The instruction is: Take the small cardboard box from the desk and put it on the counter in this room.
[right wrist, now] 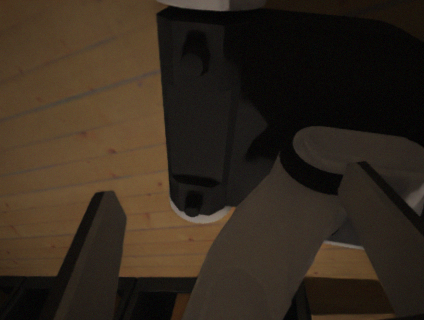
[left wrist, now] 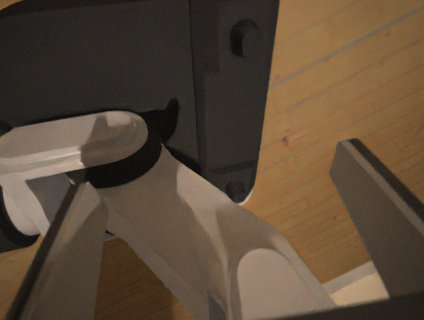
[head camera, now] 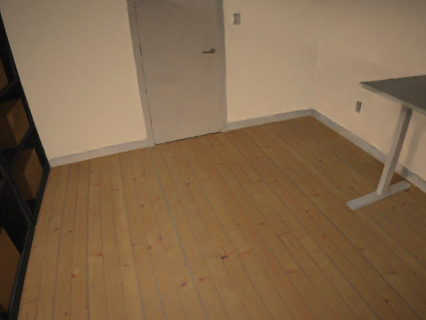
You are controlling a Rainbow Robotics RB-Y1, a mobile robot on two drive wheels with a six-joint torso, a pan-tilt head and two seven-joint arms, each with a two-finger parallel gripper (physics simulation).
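Places are measured from the robot's base along level axes (x ahead, y left, z up), in metres.
Pixels of known places: left gripper, fingertip midpoint: (left wrist: 215,176); right gripper, fingertip midpoint: (right wrist: 231,191).
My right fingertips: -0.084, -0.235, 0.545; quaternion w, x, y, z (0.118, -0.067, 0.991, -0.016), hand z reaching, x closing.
Behind a point stands the place of what it marks, as x, y, z.
A table with a dark top (head camera: 400,91) {1.464, -1.036, 0.951} and a pale metal leg stands at the right edge of the head view, partly cut off. I cannot tell whether it is the desk or the counter. No small cardboard box shows on its visible part. My left gripper (left wrist: 215,176) {-0.144, 0.228, 0.537} is open, with its fingers wide apart and nothing between them. My right gripper (right wrist: 231,191) {-0.084, -0.235, 0.545} is open and empty too. Both hang beside my own dark base and pale body, over the wooden floor, well away from the table.
A black shelf rack (head camera: 25,255) {0.929, 1.411, 0.056} with brown boxes (head camera: 14,122) {1.716, 1.751, 0.703} (head camera: 28,172) {1.601, 1.705, 0.289} stands along the left side. It also shows at the bottom of the right wrist view. A closed grey door (head camera: 182,75) {2.672, 0.479, 0.715} is in the far wall. Wooden floor (head camera: 225,215) {1.449, 0.056, 0.001} lies between rack and table.
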